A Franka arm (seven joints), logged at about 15 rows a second.
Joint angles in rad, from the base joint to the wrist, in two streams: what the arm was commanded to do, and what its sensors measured. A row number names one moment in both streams.
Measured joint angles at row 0:
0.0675, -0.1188, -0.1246, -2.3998, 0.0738, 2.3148, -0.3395
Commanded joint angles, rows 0 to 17:
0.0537, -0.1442, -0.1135, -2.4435, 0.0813, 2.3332, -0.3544
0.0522, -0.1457, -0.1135, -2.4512, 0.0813, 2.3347, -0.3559
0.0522, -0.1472, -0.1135, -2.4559, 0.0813, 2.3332, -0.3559
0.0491, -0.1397, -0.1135, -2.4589, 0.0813, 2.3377, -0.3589
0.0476, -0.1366, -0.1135, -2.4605, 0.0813, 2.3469, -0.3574
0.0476, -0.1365, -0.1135, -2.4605, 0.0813, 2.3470, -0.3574
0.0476, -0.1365, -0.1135, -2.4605, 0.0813, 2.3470, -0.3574
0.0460, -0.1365, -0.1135, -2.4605, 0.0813, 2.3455, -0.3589
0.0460, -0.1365, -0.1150, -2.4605, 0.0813, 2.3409, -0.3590
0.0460, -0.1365, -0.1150, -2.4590, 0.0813, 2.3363, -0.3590
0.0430, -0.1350, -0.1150, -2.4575, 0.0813, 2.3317, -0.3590
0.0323, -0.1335, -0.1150, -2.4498, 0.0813, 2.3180, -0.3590
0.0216, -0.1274, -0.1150, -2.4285, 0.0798, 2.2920, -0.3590
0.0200, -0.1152, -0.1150, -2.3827, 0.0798, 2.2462, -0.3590
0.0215, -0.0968, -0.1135, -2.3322, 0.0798, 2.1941, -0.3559
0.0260, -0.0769, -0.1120, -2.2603, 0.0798, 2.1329, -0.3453
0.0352, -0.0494, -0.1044, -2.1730, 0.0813, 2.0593, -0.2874
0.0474, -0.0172, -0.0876, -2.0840, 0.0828, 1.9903, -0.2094
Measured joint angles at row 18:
0.0409, -0.1000, -0.1182, -2.2721, 0.0737, 2.1192, -0.3033
